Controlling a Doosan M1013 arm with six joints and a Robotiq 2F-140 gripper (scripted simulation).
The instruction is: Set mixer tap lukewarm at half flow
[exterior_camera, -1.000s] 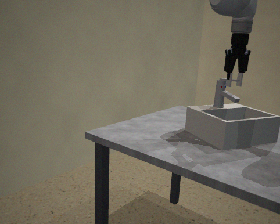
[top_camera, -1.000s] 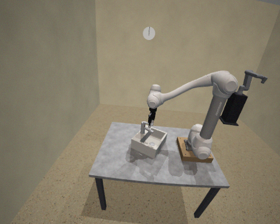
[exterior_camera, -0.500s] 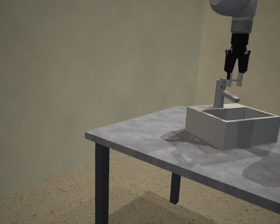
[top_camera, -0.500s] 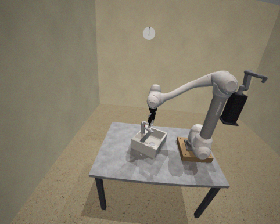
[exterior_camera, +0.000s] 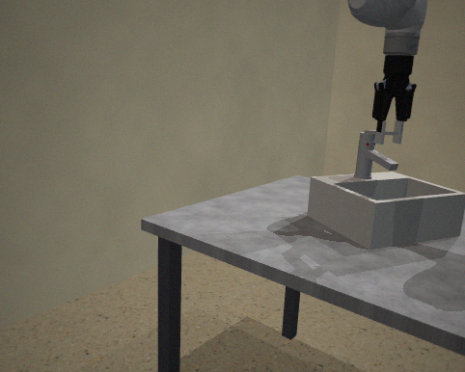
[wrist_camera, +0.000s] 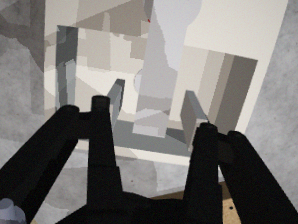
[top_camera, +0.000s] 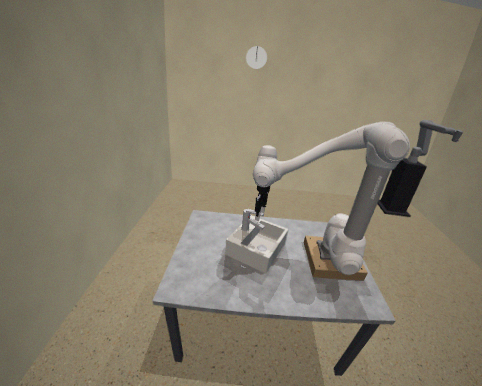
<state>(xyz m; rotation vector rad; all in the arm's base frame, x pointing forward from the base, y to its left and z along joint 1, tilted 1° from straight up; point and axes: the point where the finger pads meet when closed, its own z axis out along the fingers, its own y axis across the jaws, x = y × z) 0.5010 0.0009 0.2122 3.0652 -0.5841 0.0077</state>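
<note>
Right now the lever is 3 cm ahead of my hand and 1 cm to the right of it. From my hand the other things lie so: grey mixer tap (6 cm ahead, 2 cm to the right, 5 cm below); then white basin (3 cm behind, 1 cm to the left, 24 cm below).
</note>
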